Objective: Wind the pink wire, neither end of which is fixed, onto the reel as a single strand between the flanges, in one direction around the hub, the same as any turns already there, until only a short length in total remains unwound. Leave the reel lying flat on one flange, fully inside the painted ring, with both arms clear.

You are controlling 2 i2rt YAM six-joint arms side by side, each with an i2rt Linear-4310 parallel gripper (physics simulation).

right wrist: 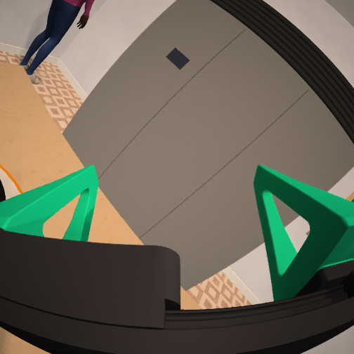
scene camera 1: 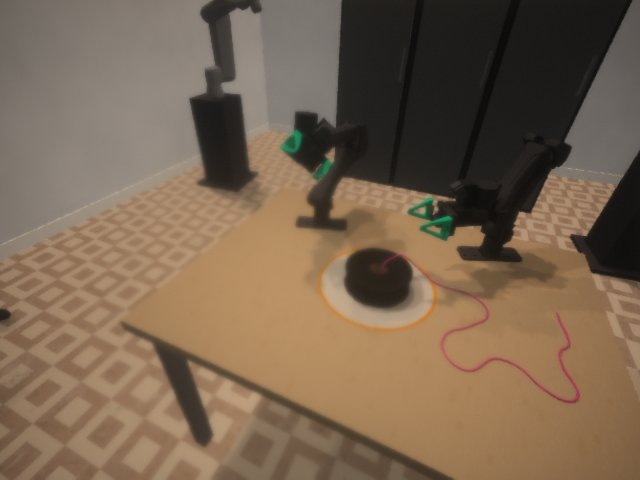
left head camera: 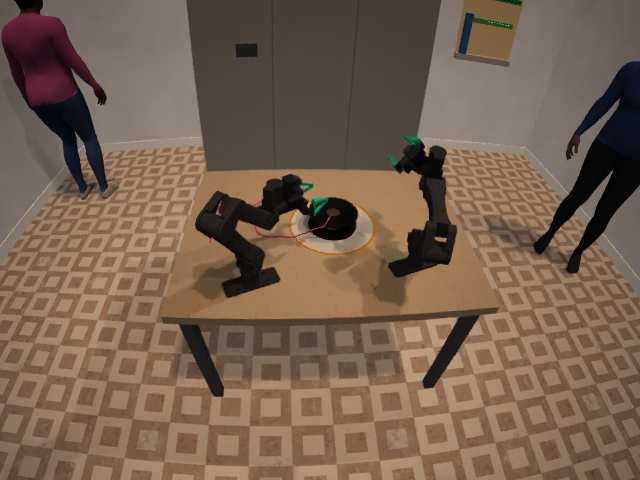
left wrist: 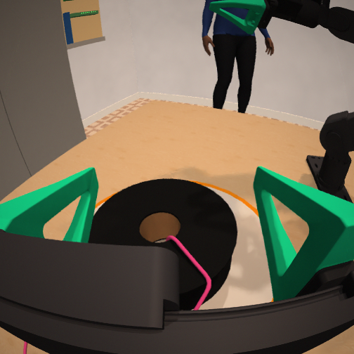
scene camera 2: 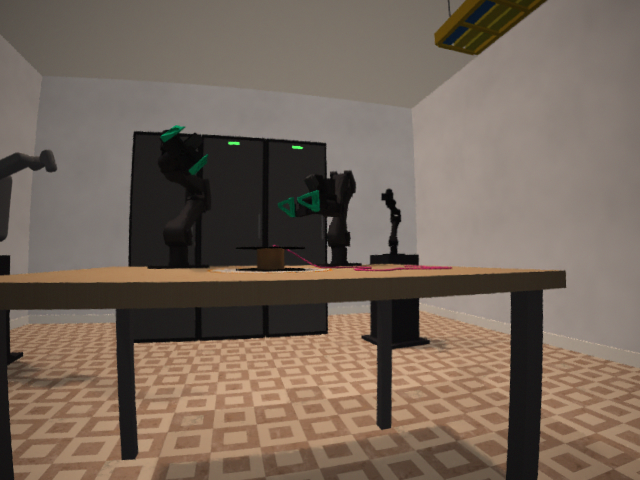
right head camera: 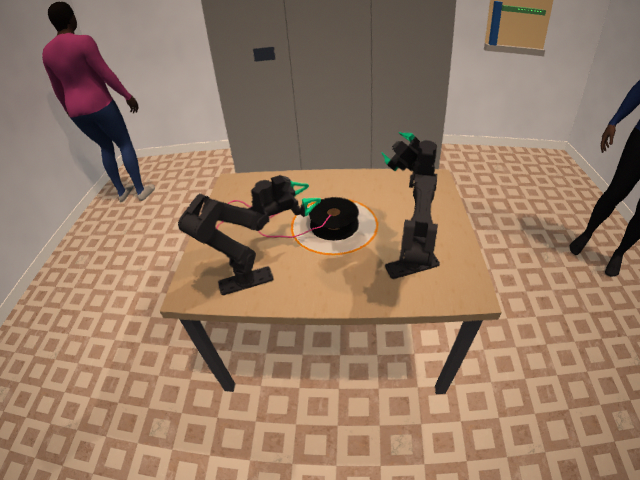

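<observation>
The black reel lies flat inside the painted ring. Its brown hub shows no pink turns in scene camera 2. The pink wire comes out of the hub hole, crosses the top flange and curves over the table to a loose end. My left gripper is open, above and beside the reel. My right gripper is open, high and away from it.
The wooden table carries both arm bases. Grey cabinets stand behind it in the head views. Two people stand on the floor beyond the table. Another robot arm on a black pedestal stands in the background.
</observation>
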